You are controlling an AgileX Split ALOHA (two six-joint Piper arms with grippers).
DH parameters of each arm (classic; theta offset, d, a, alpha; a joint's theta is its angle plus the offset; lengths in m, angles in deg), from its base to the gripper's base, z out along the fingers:
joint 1: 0 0.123 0 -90
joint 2: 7.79 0 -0.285 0
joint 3: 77.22 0 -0.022 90
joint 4: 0 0.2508 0 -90
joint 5: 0 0 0.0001 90
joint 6: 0 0.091 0 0
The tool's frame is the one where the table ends.
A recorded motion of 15 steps. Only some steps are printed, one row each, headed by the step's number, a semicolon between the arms.
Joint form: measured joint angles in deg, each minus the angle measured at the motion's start. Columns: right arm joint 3, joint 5, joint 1, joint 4, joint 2, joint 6; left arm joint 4, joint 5, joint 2, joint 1, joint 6, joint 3.
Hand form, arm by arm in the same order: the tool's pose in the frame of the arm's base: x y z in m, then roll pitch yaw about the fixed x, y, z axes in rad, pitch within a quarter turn. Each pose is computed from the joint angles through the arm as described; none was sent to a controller.
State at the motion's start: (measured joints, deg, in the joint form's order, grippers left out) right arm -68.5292 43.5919 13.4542 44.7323 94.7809 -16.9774; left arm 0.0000 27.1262 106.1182 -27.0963 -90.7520 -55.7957
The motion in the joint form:
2: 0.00 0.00 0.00 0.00 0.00 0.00; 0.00 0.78 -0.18 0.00 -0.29 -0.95
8: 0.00 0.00 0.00 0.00 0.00 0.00; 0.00 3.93 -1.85 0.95 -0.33 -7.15
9: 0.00 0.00 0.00 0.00 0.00 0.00; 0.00 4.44 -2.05 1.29 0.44 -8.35
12: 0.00 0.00 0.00 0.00 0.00 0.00; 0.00 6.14 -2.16 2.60 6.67 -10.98
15: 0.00 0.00 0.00 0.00 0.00 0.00; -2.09 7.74 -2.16 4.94 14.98 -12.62
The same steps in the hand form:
2: 0.3290 0.1242 0.2653 2.4797 0.4235 3.0641; 0.3006 -0.1538 0.1382 -2.8294 -0.0056 -2.0264
8: 0.3290 0.1242 0.2653 2.4797 0.4235 3.0641; 0.3205 -0.1573 0.1722 -2.7470 -0.0073 -2.0097
9: 0.3290 0.1242 0.2653 2.4797 0.4235 3.0641; 0.3246 -0.1569 0.1784 -2.7314 -0.0022 -2.0162
12: 0.3290 0.1242 0.2653 2.4797 0.4235 3.0641; 0.3342 -0.1523 0.1899 -2.7153 0.0428 -2.0924
15: 0.3290 0.1242 0.2653 2.4797 0.4235 3.0641; 0.3425 -0.1415 0.1964 -2.7174 0.0717 -2.1650

